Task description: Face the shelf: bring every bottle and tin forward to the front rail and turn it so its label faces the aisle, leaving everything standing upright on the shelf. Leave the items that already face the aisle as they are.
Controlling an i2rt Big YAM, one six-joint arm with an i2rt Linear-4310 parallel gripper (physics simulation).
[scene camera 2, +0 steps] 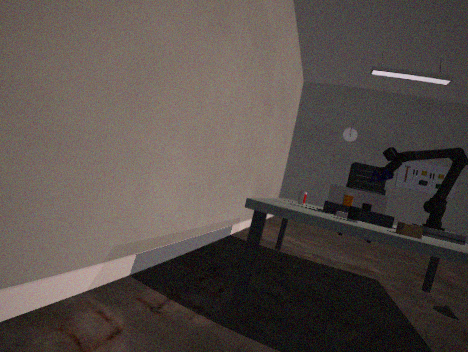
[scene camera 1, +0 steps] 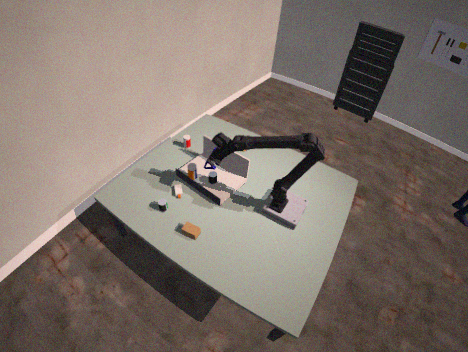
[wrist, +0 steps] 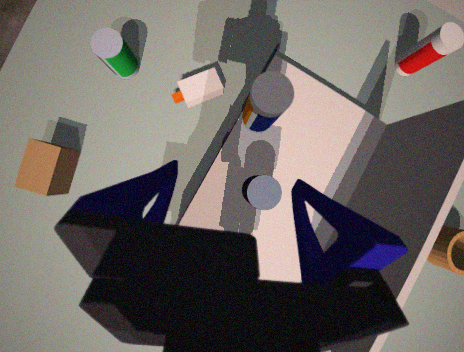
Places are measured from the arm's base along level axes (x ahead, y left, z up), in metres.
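Pixels of known places: gripper, fingertip midpoint: (scene camera 2: 374, 181) (scene camera 1: 207, 163) (wrist: 237, 176); arm's base, link origin: (scene camera 2: 432, 228) (scene camera 1: 278, 204).
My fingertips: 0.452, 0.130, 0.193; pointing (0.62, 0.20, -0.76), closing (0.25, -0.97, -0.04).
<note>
For each thing: its middle in the pictures, then the offset to it from my fingertips, as dx, dy, dz.
- grey-capped bottle, body centre: (wrist: 263, 107) (scene camera 2: 347, 201) (scene camera 1: 192, 172) +0.129, -0.008, -0.154
- short black tin, body centre: (wrist: 259, 191) (scene camera 1: 212, 177) (scene camera 2: 366, 209) +0.000, -0.060, -0.174
- green-and-black can, body centre: (wrist: 117, 55) (scene camera 1: 163, 205) +0.131, +0.284, -0.212
- white box, body centre: (wrist: 196, 90) (scene camera 1: 178, 191) +0.140, +0.127, -0.233
- orange-brown block, body centre: (wrist: 49, 167) (scene camera 2: 409, 230) (scene camera 1: 191, 230) -0.116, +0.319, -0.222
- red-and-white bottle, body centre: (wrist: 425, 52) (scene camera 1: 186, 141) +0.411, -0.283, -0.199
- wooden cup, body centre: (wrist: 452, 248) +0.052, -0.532, -0.222
The shelf (scene camera 1: 239, 167) (wrist: 320, 130) stands on the table with its dark front rail (scene camera 1: 200, 189) (scene camera 2: 370, 217). A grey-capped bottle (scene camera 1: 192, 171) (scene camera 2: 348, 200) (wrist: 260, 117) stands upright close behind the rail; its orange side faces the rail and blue shows on another side. A short black tin (scene camera 1: 213, 177) (scene camera 2: 366, 207) (wrist: 264, 192) with a grey top stands upright, set back from the rail; its label cannot be made out. My gripper (scene camera 1: 210, 165) (scene camera 2: 384, 174) (wrist: 237, 176) is open and empty, above the shelf, with the tin showing between and beyond the fingertips in the wrist view.
On the table outside the shelf are a green-and-black can (scene camera 1: 162, 205) (wrist: 121, 62), a white box (scene camera 1: 178, 189) (wrist: 201, 87) with an orange end, an orange-brown block (scene camera 1: 191, 230) (wrist: 37, 165), a red-and-white bottle (scene camera 1: 187, 141) (wrist: 422, 57) and a wooden cup (wrist: 442, 242) behind the back panel.
</note>
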